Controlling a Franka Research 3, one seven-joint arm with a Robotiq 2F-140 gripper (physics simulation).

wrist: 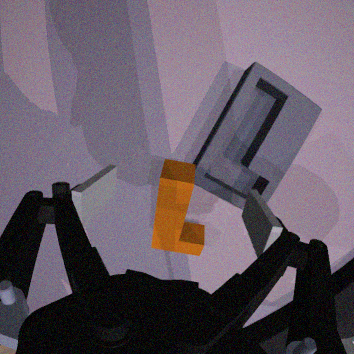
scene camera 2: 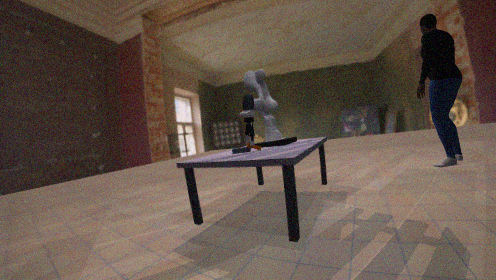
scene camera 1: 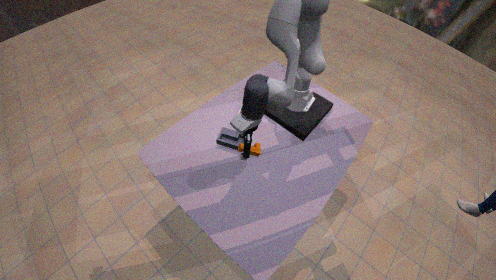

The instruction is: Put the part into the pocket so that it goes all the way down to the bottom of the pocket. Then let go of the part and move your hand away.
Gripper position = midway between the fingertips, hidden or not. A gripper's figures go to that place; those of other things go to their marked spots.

The gripper (wrist: 179, 191): 0.20 m from the lens. An orange L-shaped part (wrist: 170, 232) is 0.24 m from the lens.
